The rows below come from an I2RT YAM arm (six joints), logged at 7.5 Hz.
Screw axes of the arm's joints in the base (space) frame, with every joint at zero. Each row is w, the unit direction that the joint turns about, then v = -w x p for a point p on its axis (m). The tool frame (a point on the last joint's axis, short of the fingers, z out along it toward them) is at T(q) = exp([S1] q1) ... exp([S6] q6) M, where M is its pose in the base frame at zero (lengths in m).
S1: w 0 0 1 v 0 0 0
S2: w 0 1 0 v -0.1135 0 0.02
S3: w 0 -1 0 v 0.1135 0 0.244
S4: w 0 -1 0 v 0.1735 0 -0.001
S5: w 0 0 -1 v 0 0.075 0
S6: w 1 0 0 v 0 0.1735 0
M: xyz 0.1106 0 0.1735 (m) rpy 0 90 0 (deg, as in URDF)
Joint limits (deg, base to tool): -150..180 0..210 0..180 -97..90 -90..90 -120..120
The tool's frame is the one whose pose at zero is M.
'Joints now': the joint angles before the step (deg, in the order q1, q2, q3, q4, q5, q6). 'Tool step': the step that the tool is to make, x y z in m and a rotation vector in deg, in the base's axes. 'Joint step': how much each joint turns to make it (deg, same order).
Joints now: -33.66 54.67 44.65 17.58 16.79 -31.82
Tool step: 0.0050 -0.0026 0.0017 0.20 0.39 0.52
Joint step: 0.09 1.41 1.14 -0.17 -0.44 0.01
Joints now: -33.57 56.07 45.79 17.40 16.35 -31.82
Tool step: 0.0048 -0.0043 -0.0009 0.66 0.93 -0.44
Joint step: -0.19 1.57 0.95 -0.52 0.26 0.00
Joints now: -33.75 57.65 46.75 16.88 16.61 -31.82
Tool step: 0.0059 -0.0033 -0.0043 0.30 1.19 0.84
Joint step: 0.00 1.57 0.18 0.33 -0.87 -0.34
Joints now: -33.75 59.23 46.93 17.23 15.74 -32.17
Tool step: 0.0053 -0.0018 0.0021 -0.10 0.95 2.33
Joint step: 0.01 1.24 1.33 -0.71 -2.37 -0.44
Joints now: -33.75 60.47 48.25 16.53 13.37 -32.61
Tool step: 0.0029 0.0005 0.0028 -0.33 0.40 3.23
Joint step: 0.01 0.44 0.89 -0.54 -3.25 -0.26
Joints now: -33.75 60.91 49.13 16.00 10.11 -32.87
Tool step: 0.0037 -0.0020 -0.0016 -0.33 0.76 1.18
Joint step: -0.09 0.97 0.27 0.36 -1.32 -0.61
